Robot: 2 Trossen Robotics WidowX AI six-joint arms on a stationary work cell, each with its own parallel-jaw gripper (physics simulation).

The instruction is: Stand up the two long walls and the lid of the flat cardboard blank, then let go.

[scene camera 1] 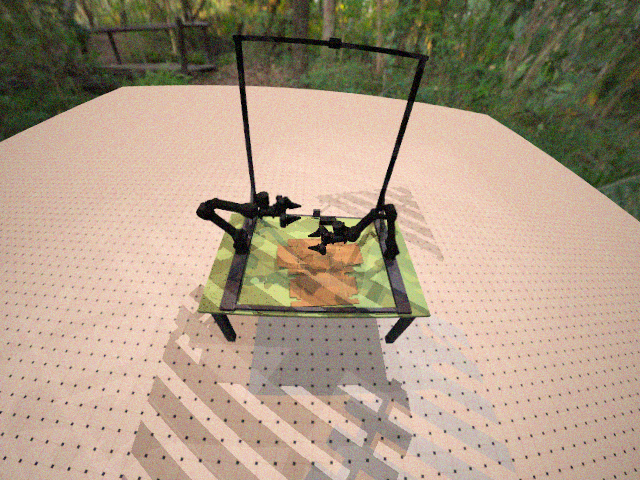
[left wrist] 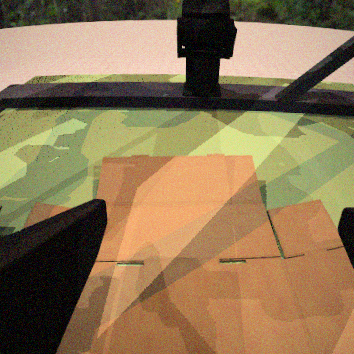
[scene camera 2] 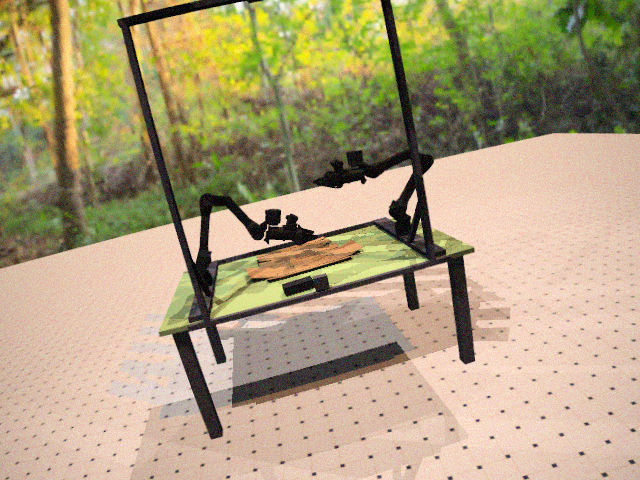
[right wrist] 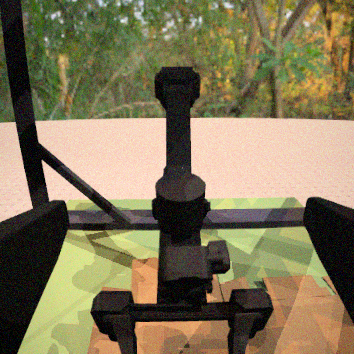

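Where they show: left gripper, fingertip midpoint: (scene camera 1: 307, 242) (left wrist: 224, 215) (scene camera 2: 315, 234); right gripper, fingertip midpoint: (scene camera 1: 301, 211) (scene camera 2: 314, 183) (right wrist: 187, 210); left arm's base at its link origin: (scene camera 1: 389, 255); right arm's base at its link origin: (scene camera 1: 241, 250) (left wrist: 201, 89) (scene camera 2: 404, 233).
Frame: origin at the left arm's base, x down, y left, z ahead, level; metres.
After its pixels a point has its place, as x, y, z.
Observation:
The brown cardboard blank (scene camera 1: 323, 284) {0.009, 0.216, 0.427} (scene camera 2: 294, 261) {0.018, 0.072, 0.405} (left wrist: 175, 227) {0.015, 0.026, 0.610} (right wrist: 295, 302) {0.010, 0.208, 0.311} lies flat on the table, its panels and flaps spread out with slits between them; no wall or lid stands up. My left gripper (scene camera 1: 312, 242) {-0.097, 0.001, 0.520} (scene camera 2: 313, 237) {-0.097, 0.001, 0.520} (left wrist: 224, 215) {-0.097, 0.001, 0.520} is open and empty, low over the blank's edge nearest the far side in scene camera 1; its fingers frame the blank in the left wrist view. My right gripper (scene camera 1: 299, 211) {-0.316, -0.001, 0.563} (scene camera 2: 314, 182) {-0.316, -0.001, 0.563} (left wrist: 207, 10) is open and empty, high above the table. The left gripper's fingertips are cut off in the right wrist view.
The green patterned table (scene camera 1: 268, 297) {0.019, 0.302, 0.717} (scene camera 2: 232, 304) {0.019, -0.271, 0.122} has a dark frame rail (scene camera 1: 320, 310) (scene camera 2: 356, 284) around it. Tall black posts (scene camera 1: 245, 118) {-0.653, -0.341, 0.880} (scene camera 2: 408, 103) {-0.560, -0.380, 0.889} rise beside the arms. Small black boxes (scene camera 1: 326, 220) {-0.016, -0.287, 0.392} (scene camera 2: 298, 285) {-0.009, -0.331, 0.378} sit at the table edge.

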